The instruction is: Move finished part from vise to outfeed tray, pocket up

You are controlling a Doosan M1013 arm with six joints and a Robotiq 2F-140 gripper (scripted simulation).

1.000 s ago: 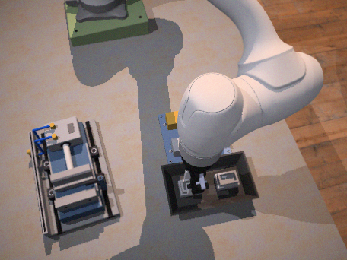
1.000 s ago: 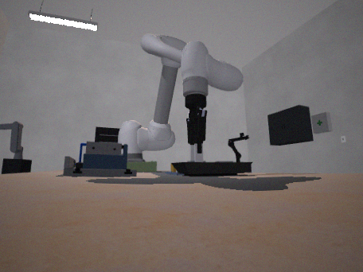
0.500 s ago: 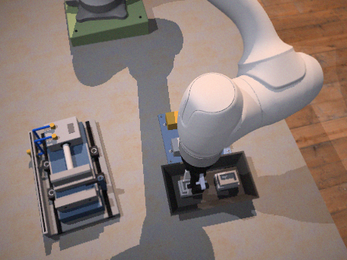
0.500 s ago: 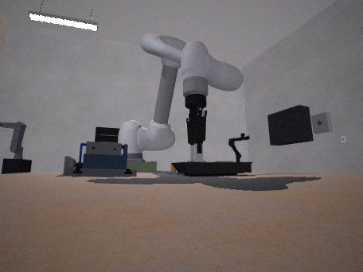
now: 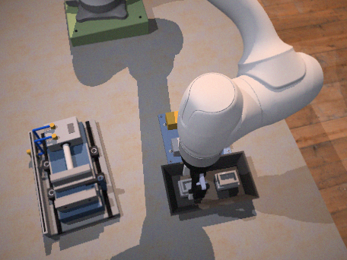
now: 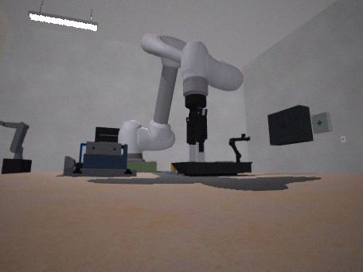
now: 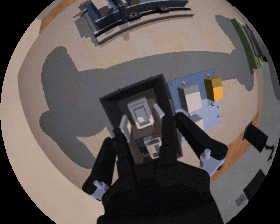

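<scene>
My hand is 120 mm past the grey block, 10 mm to the left of it and 40 mm above it. Round my hand: orange block: 210 mm behind, 30 mm to the right, 40 mm below; vise: 60 mm behind, 320 mm to the right, 30 mm below; blue fixture plate: 170 mm behind, 30 mm to the left, 70 mm below.
</scene>
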